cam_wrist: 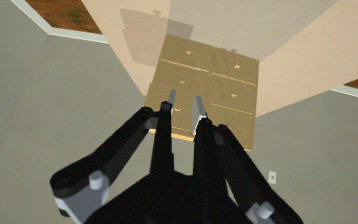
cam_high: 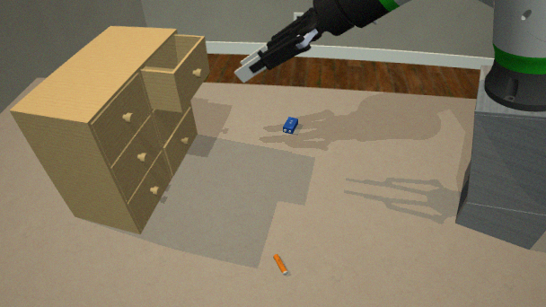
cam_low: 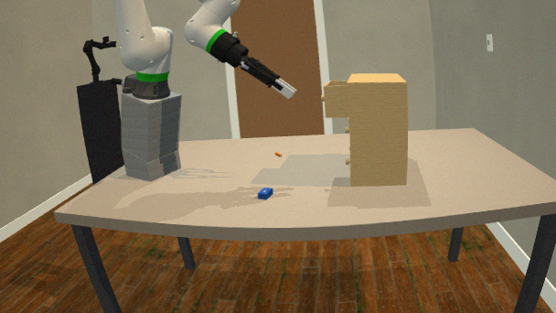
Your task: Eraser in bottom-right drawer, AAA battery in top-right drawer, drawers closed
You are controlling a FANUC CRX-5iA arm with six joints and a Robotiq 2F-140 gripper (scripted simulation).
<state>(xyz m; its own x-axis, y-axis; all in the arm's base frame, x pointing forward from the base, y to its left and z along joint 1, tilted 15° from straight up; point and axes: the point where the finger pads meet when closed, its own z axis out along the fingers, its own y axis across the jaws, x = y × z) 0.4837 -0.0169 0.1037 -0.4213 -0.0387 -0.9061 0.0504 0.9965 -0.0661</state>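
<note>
Right now the orange AAA battery is 9 cm behind my hand, 25 cm to the left of it and 28 cm below it. From my hand the other things lie so: white eraser (32 cm ahead, 3 cm to the left, 27 cm below); then small blue block (5 cm behind, 15 cm to the right, 28 cm below).
</note>
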